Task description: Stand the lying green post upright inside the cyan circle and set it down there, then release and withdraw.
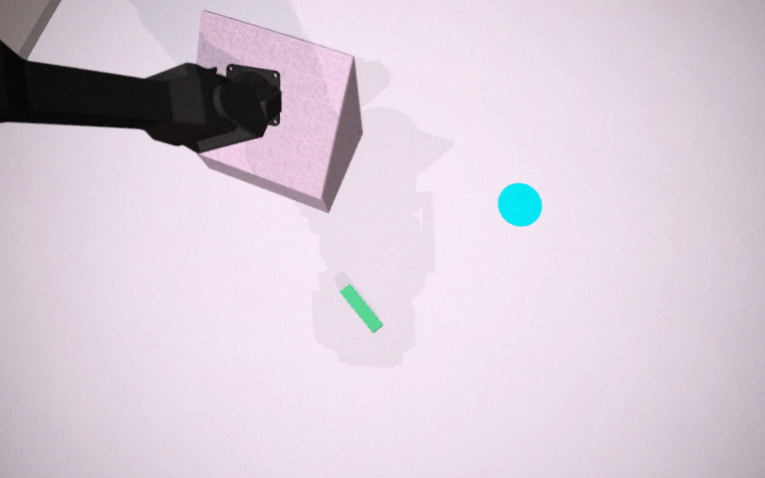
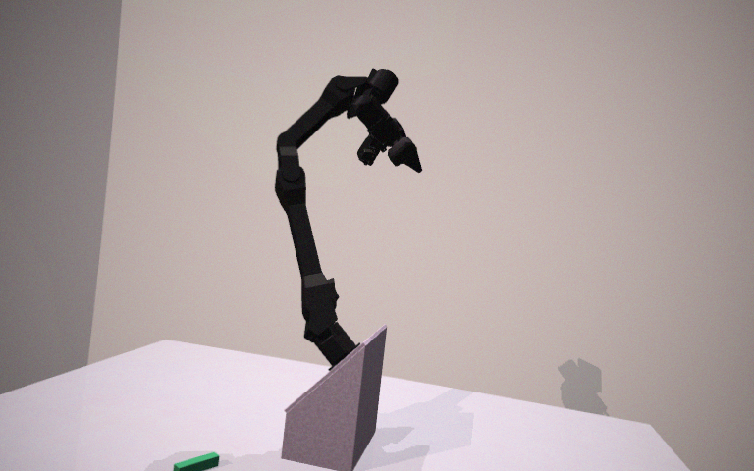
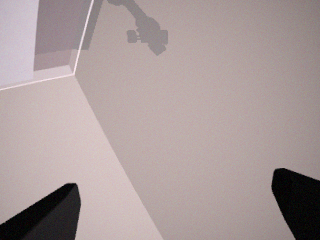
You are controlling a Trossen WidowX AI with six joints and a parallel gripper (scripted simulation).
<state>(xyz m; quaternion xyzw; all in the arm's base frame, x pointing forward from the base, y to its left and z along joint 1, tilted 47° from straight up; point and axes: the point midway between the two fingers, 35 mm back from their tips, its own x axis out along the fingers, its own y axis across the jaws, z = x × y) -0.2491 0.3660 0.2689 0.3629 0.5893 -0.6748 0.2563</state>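
The green post lies 550 mm below my gripper tip, 490 mm ahead of it and 260 mm to the right of it. Round my gripper tip: cyan circle (660 mm ahead, 550 mm below, 70 mm to the right).
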